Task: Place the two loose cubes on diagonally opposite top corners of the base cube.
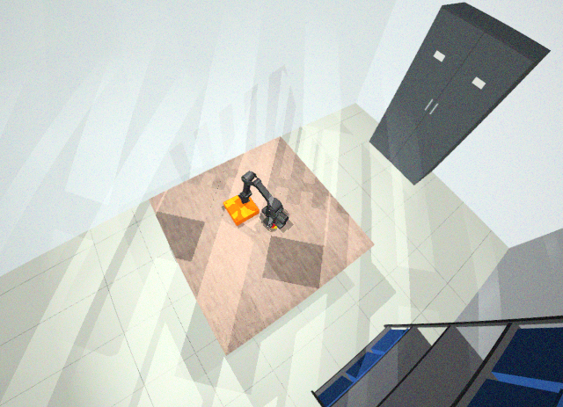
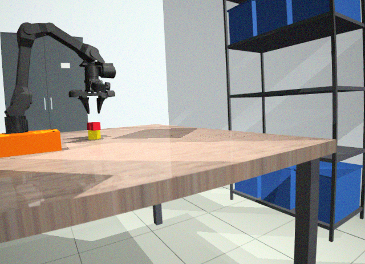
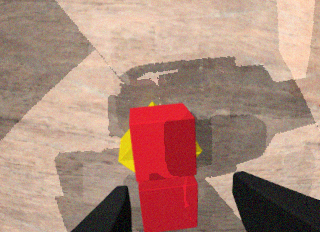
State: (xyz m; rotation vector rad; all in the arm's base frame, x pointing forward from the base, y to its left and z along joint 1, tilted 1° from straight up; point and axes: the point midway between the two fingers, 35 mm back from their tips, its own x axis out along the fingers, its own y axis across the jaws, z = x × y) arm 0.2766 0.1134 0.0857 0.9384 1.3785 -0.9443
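Right now my gripper tip is 5 cm above the red cube. From my gripper tip the other things lie so: yellow base cube (2 cm to the left, 9 cm below).
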